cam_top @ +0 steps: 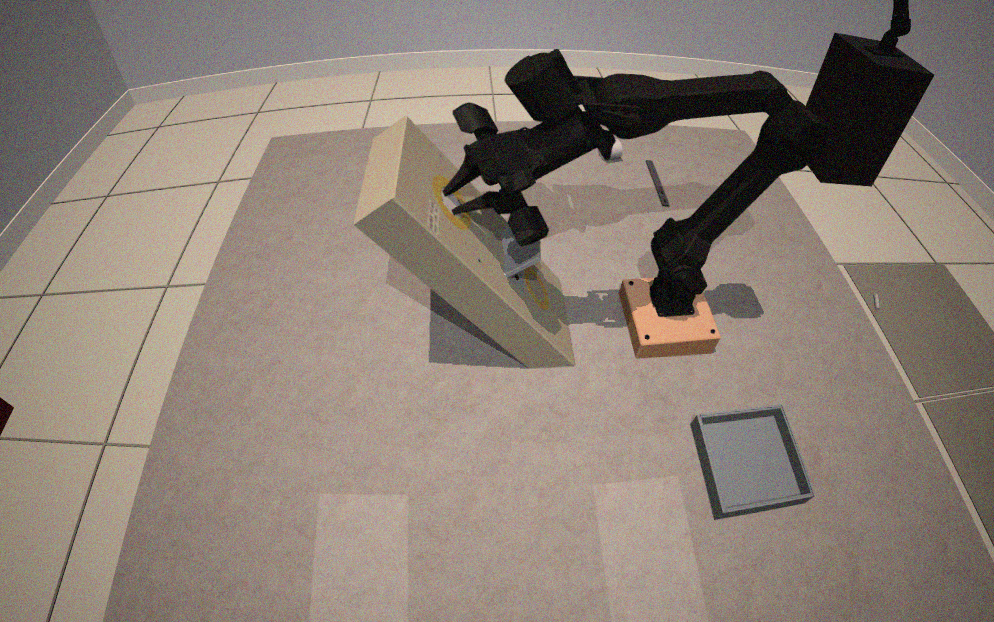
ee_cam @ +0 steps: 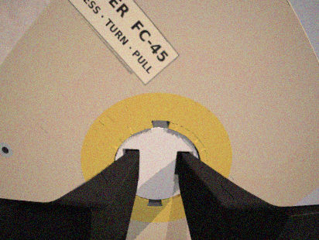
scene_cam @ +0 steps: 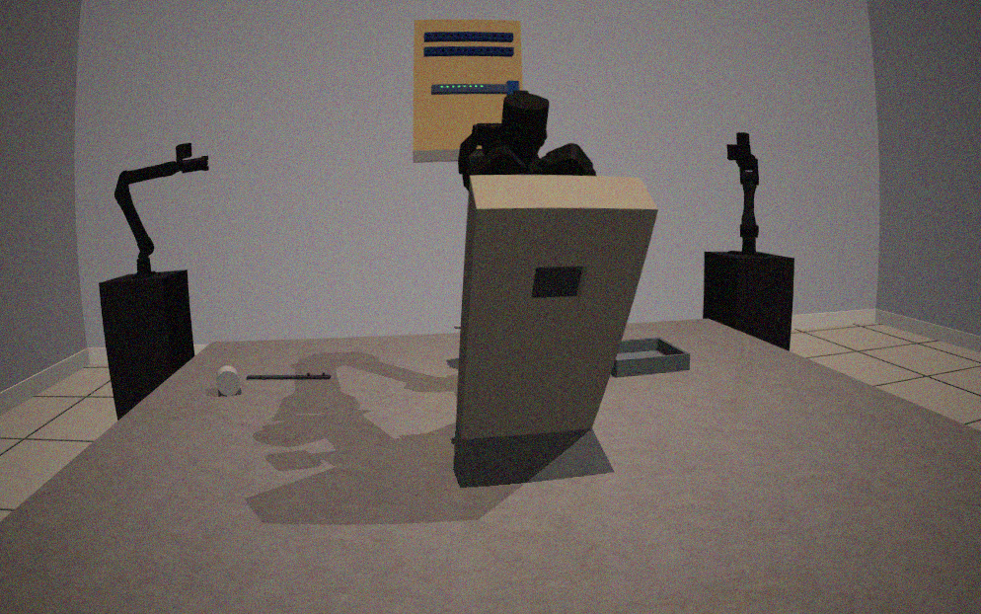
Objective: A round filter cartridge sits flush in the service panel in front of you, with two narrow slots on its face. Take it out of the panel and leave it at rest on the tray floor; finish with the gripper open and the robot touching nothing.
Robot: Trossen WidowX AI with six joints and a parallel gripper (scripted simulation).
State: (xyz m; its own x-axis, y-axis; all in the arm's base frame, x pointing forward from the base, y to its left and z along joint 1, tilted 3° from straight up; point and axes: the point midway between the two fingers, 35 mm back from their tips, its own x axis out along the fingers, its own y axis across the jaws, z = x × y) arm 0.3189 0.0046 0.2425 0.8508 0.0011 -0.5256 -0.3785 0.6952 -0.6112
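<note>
Right now my gripper tip is 10 mm short of the white filter cartridge and 10 mm above it. The rest, counted from my gripper tip: grey shelf 90 mm behind, 100 mm below; grey tray 420 mm behind, 280 mm to the left, 240 mm below; beige service panel 40 mm behind, 80 mm below.
</note>
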